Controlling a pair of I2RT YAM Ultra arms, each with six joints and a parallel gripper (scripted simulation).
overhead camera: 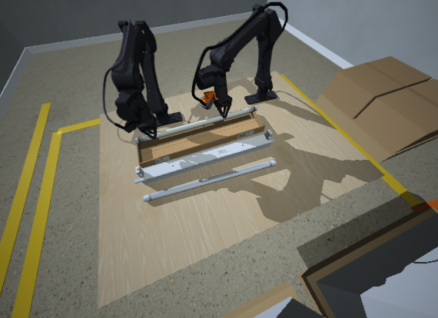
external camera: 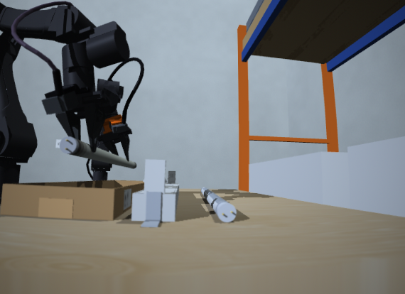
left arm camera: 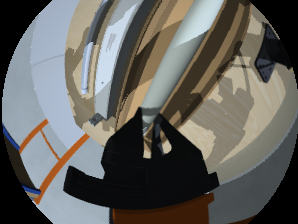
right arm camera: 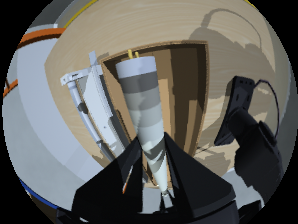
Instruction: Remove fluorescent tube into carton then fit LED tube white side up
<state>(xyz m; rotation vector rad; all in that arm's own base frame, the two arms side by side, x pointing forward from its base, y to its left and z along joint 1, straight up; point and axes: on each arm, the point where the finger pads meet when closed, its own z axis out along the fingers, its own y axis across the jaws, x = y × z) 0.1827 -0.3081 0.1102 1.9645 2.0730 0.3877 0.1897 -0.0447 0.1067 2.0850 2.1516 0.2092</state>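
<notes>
Now: left hand 1 cm short of the brown carton, 12 cm to the left of it and 9 cm above it. Round my left hand: white fixture 15 cm ahead, 12 cm to the right, 6 cm below; LED tube 26 cm ahead, 14 cm to the right, 10 cm below; old fluorescent tube 1 cm ahead, 12 cm to the right, 1 cm below.
</notes>
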